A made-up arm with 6 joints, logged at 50 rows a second.
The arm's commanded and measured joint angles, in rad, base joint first. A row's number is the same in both.
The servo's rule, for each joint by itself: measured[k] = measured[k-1] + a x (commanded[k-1-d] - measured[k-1]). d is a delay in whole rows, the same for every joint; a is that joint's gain. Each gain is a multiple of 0.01, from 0.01 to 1. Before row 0 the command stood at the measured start. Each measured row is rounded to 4 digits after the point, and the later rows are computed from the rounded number. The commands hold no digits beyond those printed.
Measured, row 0:
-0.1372, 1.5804, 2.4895, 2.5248, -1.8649, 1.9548
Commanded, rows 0 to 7:
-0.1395, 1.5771, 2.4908, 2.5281, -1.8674, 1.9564
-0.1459, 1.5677, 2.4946, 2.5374, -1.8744, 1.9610
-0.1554, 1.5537, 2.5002, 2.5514, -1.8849, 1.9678
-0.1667, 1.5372, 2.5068, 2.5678, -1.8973, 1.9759
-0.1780, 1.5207, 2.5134, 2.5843, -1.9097, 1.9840
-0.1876, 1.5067, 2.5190, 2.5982, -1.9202, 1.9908
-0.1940, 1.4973, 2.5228, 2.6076, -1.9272, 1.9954
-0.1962, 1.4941, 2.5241, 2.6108, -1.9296, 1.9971
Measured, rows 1 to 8:
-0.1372, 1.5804, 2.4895, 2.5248, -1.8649, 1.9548
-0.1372, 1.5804, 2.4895, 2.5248, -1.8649, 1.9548
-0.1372, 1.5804, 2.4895, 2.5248, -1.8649, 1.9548
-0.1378, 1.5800, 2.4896, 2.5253, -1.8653, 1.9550
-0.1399, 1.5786, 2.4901, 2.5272, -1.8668, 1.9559
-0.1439, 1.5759, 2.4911, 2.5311, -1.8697, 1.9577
-0.1498, 1.5716, 2.4927, 2.5370, -1.8741, 1.9604
-0.1571, 1.5660, 2.4948, 2.5446, -1.8798, 1.9639
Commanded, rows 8 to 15:
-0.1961, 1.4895, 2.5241, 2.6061, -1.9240, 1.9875
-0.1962, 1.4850, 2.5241, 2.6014, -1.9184, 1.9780
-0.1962, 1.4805, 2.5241, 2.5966, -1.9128, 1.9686
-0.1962, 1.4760, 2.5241, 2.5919, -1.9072, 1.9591
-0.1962, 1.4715, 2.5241, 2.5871, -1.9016, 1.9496
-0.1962, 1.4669, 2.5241, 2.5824, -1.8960, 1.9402
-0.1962, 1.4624, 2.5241, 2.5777, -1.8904, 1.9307
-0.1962, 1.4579, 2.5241, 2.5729, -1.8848, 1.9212
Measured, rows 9 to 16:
-0.1650, 1.5595, 2.4972, 2.5532, -1.8863, 1.9679
-0.1725, 1.5527, 2.4998, 2.5619, -1.8928, 1.9720
-0.1787, 1.5463, 2.5022, 2.5697, -1.8987, 1.9758
-0.1832, 1.5401, 2.5044, 2.5755, -1.9027, 1.9776
-0.1866, 1.5340, 2.5064, 2.5796, -1.9052, 1.9777
-0.1891, 1.5281, 2.5082, 2.5823, -1.9064, 1.9763
-0.1909, 1.5224, 2.5098, 2.5838, -1.9065, 1.9737
-0.1923, 1.5168, 2.5112, 2.5843, -1.9057, 1.9701

